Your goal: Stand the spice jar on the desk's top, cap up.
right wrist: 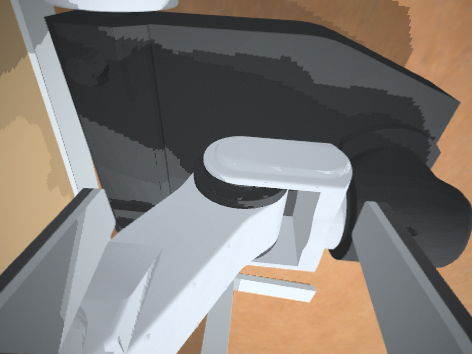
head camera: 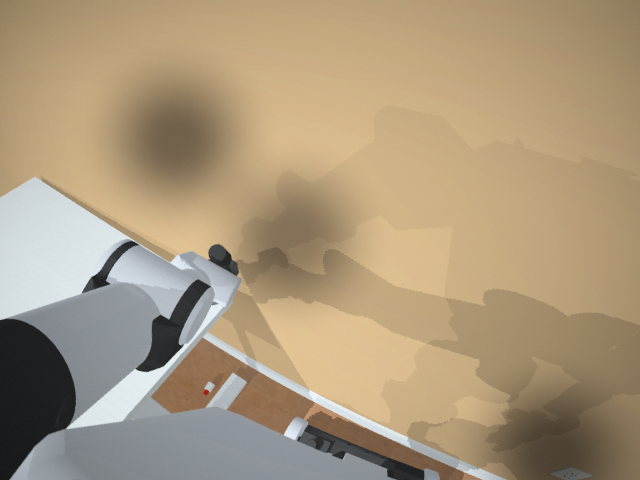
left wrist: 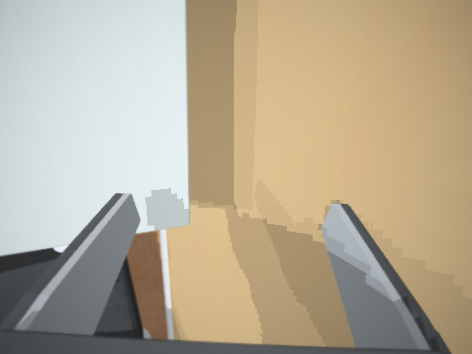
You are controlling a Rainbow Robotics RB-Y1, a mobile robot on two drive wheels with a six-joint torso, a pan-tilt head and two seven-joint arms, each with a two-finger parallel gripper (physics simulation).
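Frame: origin at the robot's base, x ahead, y left, z up, level; millimetres.
Seen in the pictures: left gripper, fingertip midpoint: (left wrist: 231, 211); right gripper, fingertip midpoint: (right wrist: 233, 211).
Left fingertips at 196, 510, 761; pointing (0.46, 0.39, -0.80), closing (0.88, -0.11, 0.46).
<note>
Offsets run from my left fingertips to a thing's middle, as dx, dy, dz. "*": to the spot under its first point. Level surfaces: height alone.
The spice jar, a small white thing with a red end {-148, +222, -742} (head camera: 208, 388), appears to lie on its side on the brown floor, beside the desk's foot bar (head camera: 227, 390). The desk's white top {dz -40} (head camera: 38, 232) (left wrist: 90, 100) is at the left of the head view and upper left of the left wrist view. My left gripper (left wrist: 231, 211) is open and empty, at the desk top's edge and corner; its fingertips are not clear in the head view. My right gripper (right wrist: 233, 211) is open, with parts of the robot's own body in view beyond its fingers. The jar does not show in either wrist view.
A tan wall (head camera: 361, 77) (left wrist: 375, 100) stands beside the desk, with a white skirting board {* -1, -444, -741} (head camera: 356, 422) (right wrist: 62, 115) at its base. My left arm (head camera: 98, 325) reaches over the desk top. The dark robot base (right wrist: 240, 95) fills much of the right wrist view.
</note>
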